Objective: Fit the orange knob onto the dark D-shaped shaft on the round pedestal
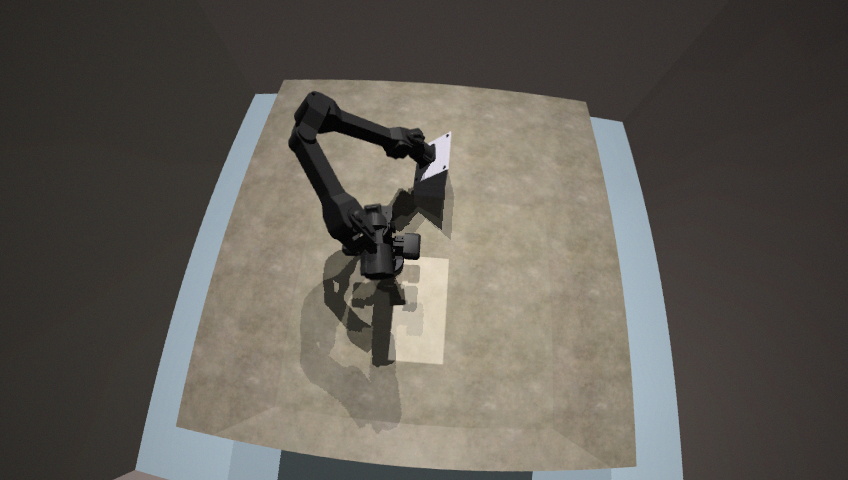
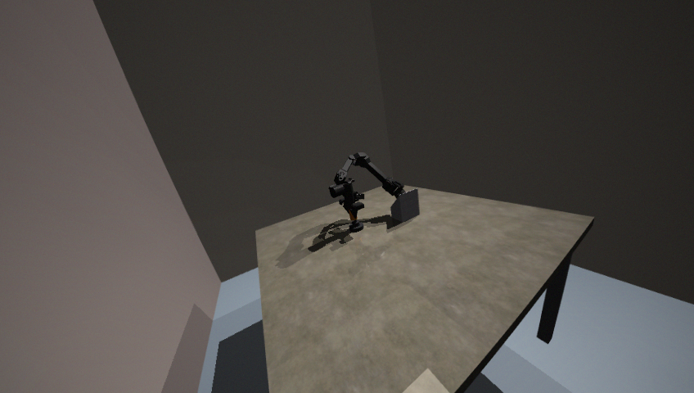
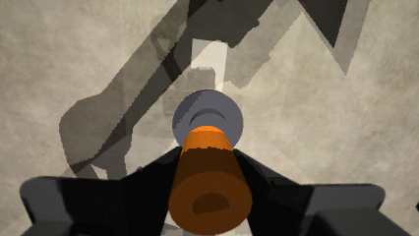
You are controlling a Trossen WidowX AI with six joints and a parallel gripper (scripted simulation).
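Right now the orange knob is 2 cm above my gripper tip. From my gripper tip the other things lie so: pedestal: 4 cm below.
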